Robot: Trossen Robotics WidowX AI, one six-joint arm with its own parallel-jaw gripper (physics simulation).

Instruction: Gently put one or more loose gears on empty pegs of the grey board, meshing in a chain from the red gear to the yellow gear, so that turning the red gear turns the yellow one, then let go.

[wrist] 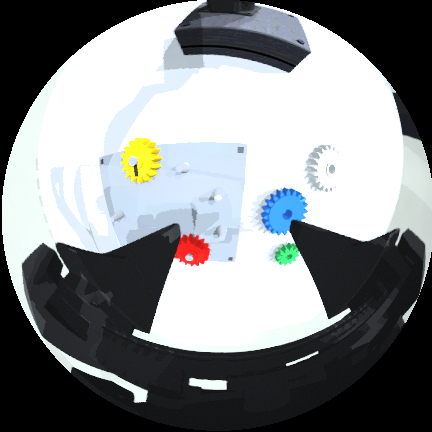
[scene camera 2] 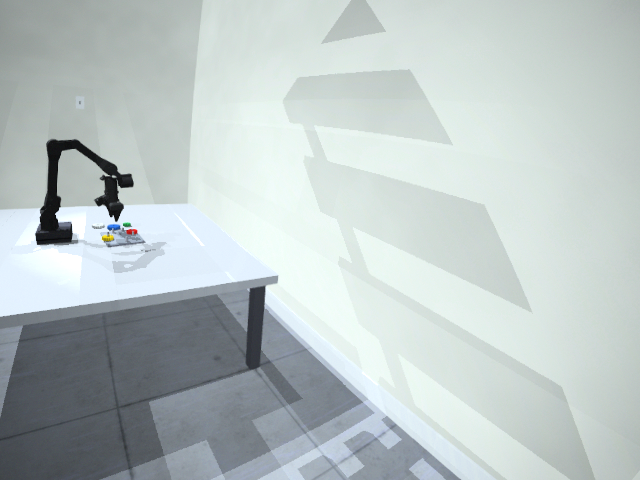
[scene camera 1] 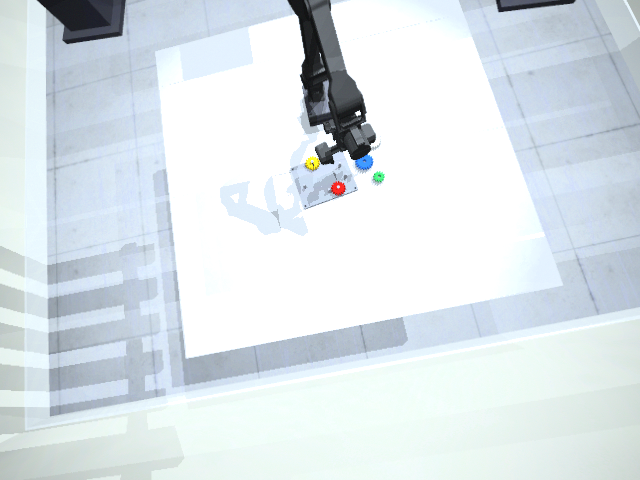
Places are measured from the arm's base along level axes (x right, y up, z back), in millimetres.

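Pixels of known places: gripper, fingertip midpoint: (wrist: 236,227) (scene camera 2: 113,219) (scene camera 1: 345,157); arm's base, origin of the base link: (scene camera 2: 49,228) (scene camera 1: 316,93).
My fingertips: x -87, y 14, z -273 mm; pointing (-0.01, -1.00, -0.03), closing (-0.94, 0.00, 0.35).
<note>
For each thing: its middle in the pictures, then the offset to it from my fingertips. Level surfaces: height alone.
- grey board, body centre: (wrist: 158,209) (scene camera 1: 322,176) (scene camera 2: 120,235) dx +84, dy -55, dz -36 mm
- yellow gear, body centre: (wrist: 138,159) (scene camera 1: 312,163) (scene camera 2: 107,237) dx +119, dy -53, dz +20 mm
- red gear, body centre: (wrist: 190,251) (scene camera 1: 338,188) dx +29, dy -54, dz -87 mm
- peg, body centre: (wrist: 217,195) dx +18, dy -52, dz +5 mm
- blue gear, body centre: (wrist: 284,211) (scene camera 1: 364,161) (scene camera 2: 113,227) dx -74, dy -62, dz +10 mm
- green gear, body centre: (wrist: 286,253) (scene camera 1: 378,177) (scene camera 2: 126,224) dx -121, dy -62, dz -54 mm
- white gear, body centre: (wrist: 327,168) (scene camera 1: 372,140) (scene camera 2: 98,225) dx -111, dy -62, dz +92 mm
- white table, its level: dy -70 mm
The grey board (scene camera 1: 312,198) (scene camera 2: 124,241) (wrist: 231,162) lies on the table. The yellow gear (scene camera 1: 312,163) (scene camera 2: 107,238) (wrist: 145,160) and the red gear (scene camera 1: 338,188) (scene camera 2: 132,231) (wrist: 196,248) sit on it, apart from each other. Several bare pegs show, including one peg (wrist: 216,196) between the gears and the board's right edge in the wrist view. The blue gear (scene camera 1: 363,162) (scene camera 2: 113,226) (wrist: 277,212), green gear (scene camera 1: 378,176) (scene camera 2: 127,224) (wrist: 287,254) and white gear (scene camera 2: 98,225) (wrist: 322,168) lie off the board. My gripper (scene camera 2: 116,219) (wrist: 236,227) is open and empty, above the board and loose gears.
The white table (scene camera 1: 361,268) (scene camera 2: 196,263) bears the board and gears. My arm's dark base (scene camera 2: 54,235) (wrist: 240,37) stands on the table, beyond the board in the wrist view. My arm hides part of the board's upper edge in the first scene view. Shadows fall across the board.
</note>
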